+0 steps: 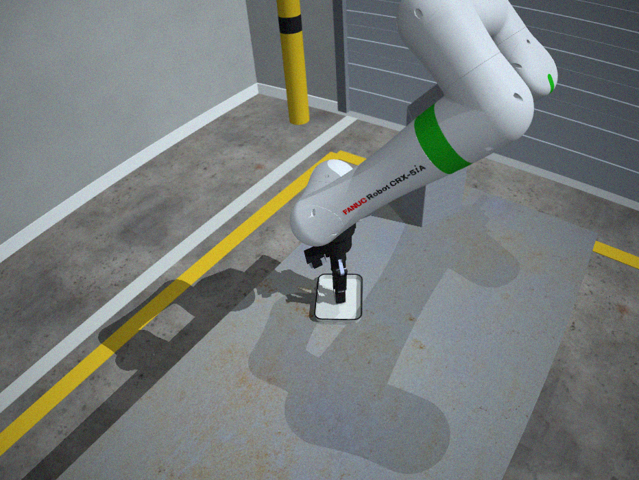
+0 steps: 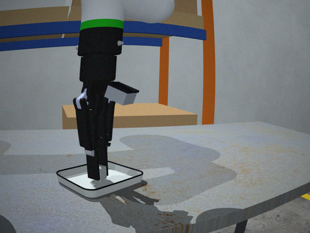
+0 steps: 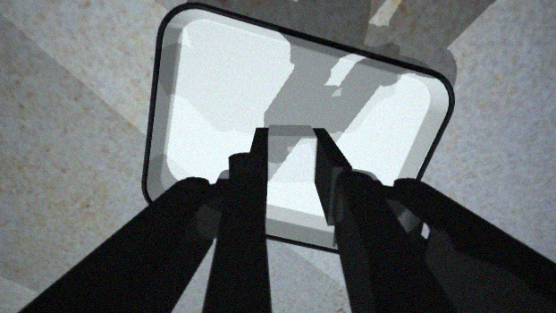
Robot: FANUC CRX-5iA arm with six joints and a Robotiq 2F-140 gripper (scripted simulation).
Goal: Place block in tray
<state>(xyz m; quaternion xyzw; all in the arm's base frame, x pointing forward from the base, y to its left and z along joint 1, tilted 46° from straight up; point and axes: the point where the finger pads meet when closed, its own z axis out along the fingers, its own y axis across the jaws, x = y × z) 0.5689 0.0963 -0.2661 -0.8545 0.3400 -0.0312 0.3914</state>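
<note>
The small block lies 20 mm below my hand. The rest, counted from my hand: white tray (30 mm below).
</note>
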